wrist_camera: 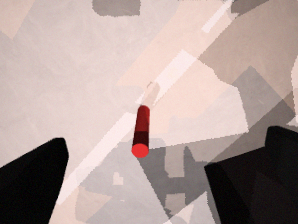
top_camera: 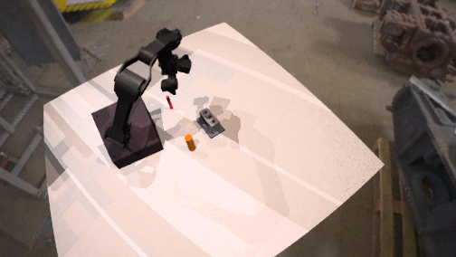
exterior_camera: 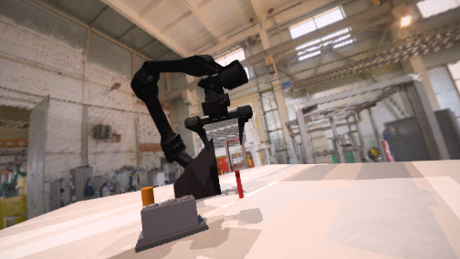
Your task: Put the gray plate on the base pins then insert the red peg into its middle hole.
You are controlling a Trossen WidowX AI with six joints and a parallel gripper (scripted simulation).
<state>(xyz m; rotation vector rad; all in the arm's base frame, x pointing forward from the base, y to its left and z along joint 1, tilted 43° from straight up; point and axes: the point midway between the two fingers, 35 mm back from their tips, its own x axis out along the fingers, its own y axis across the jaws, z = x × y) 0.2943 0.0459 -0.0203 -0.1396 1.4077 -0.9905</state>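
My gripper tip is 4 cm past the red peg, 4 cm to the right of it and 11 cm above it. From my gripper tip the other things lie so: orange cylinder 7 cm behind, 20 cm to the right, 11 cm below; base 5 cm ahead, 16 cm to the right, 14 cm below; gray plate 5 cm ahead, 16 cm to the right, 10 cm below.
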